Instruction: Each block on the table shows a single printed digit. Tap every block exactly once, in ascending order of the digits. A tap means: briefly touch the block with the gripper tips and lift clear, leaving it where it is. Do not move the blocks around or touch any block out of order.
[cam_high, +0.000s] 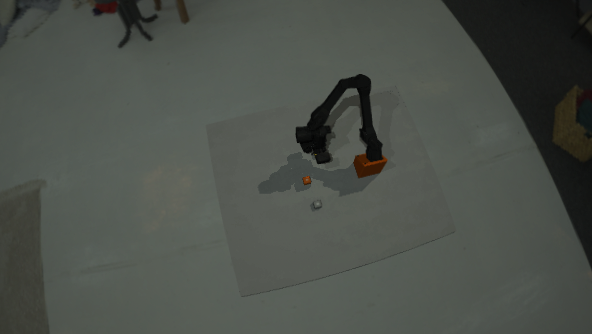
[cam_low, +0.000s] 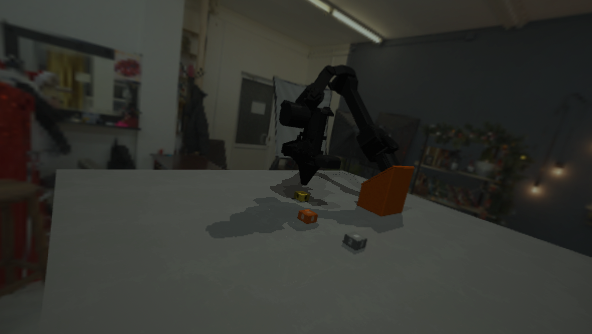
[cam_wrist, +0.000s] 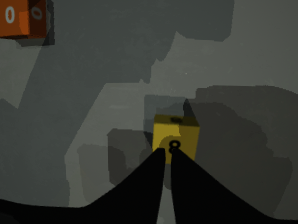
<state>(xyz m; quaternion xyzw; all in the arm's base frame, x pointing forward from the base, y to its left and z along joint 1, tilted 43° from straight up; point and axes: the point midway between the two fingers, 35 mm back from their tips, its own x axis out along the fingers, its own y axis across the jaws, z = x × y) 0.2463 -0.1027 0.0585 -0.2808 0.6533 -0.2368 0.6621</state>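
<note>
My gripper tip is now 10 mm past the yellow block, 10 mm to the left of it and 40 mm above it. Also, from my gripper tip: grey-white block: 50 mm ahead, 240 mm to the left, 40 mm below; then orange block: 80 mm ahead, 120 mm to the left, 40 mm below.
</note>
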